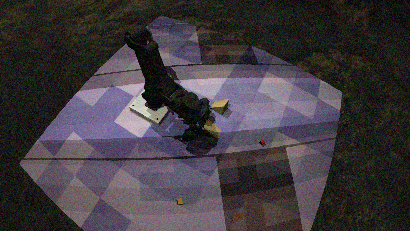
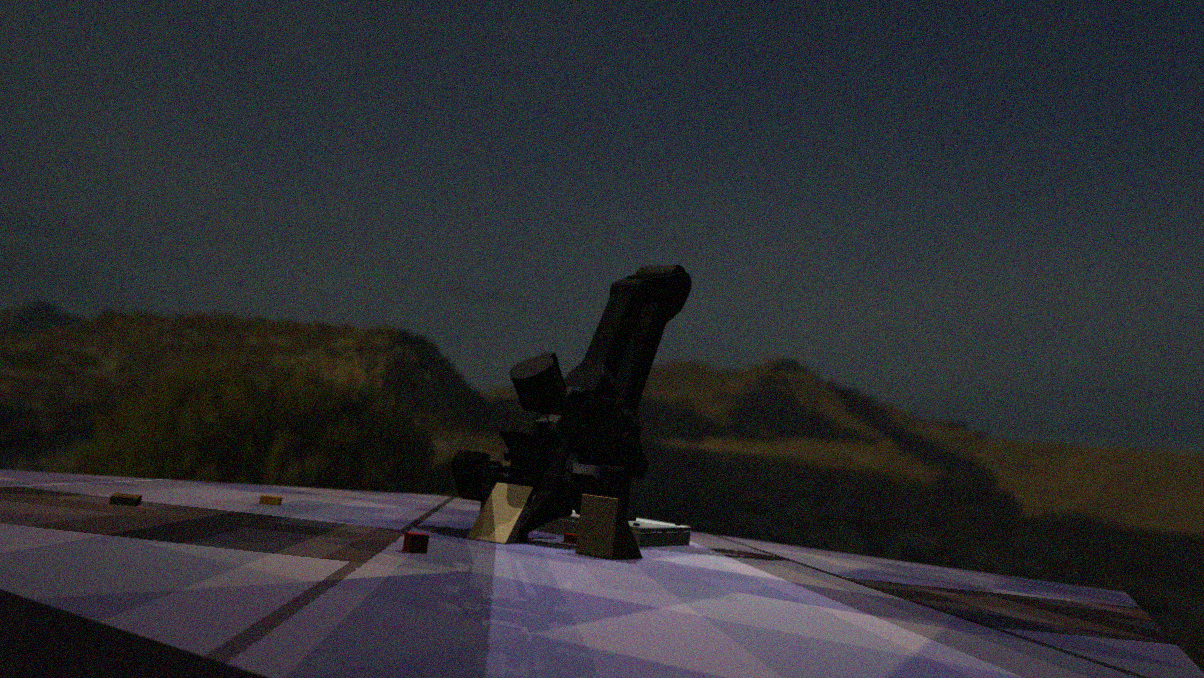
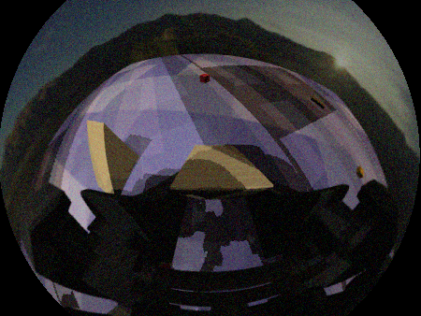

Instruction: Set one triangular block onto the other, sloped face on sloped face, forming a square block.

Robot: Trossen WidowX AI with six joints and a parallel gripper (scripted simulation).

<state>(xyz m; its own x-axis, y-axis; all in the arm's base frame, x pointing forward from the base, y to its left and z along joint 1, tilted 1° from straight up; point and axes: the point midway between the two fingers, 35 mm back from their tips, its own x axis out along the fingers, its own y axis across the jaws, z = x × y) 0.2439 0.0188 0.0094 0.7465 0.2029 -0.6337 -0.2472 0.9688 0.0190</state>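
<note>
My gripper tip is now 21 cm short of the small red cube and 7 cm to the right of it. Also, from my gripper tip: orange block (6 cm ahead, 32 cm to the right, 1 cm below); flat tan block (28 cm ahead, 27 cm to the right, 1 cm below).
</note>
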